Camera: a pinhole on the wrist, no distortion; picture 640 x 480 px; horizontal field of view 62.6 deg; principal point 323.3 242.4 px. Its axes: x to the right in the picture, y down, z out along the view. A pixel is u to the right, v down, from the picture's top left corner.
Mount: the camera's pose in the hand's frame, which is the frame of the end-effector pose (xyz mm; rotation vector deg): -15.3 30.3 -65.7 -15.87 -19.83 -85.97
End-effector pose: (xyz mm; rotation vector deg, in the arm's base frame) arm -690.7 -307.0 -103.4 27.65 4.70 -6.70
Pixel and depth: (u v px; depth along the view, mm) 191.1 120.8 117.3
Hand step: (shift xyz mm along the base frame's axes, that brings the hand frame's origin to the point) -34.3 79.8 78.0
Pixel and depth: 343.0 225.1 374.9
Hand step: -10.5 14.0 330.2
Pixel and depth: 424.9 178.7 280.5
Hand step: -38.9 -16.6 234.1
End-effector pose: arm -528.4 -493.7 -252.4 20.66 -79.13 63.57
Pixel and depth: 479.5 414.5 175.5
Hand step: -118.3 -51.0 37.6
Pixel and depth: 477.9 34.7 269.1
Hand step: -143.1 -188.5 -91.8
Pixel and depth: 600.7 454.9 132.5
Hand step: -72.7 -42.2 41.9
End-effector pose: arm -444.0 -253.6 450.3 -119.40 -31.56 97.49
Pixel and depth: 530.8 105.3 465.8
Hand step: -448.9 -88.7 29.1
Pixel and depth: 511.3 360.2 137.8
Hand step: -75.8 -24.2 -44.7
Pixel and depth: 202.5 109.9 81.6
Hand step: -4.7 -87.6 -8.0
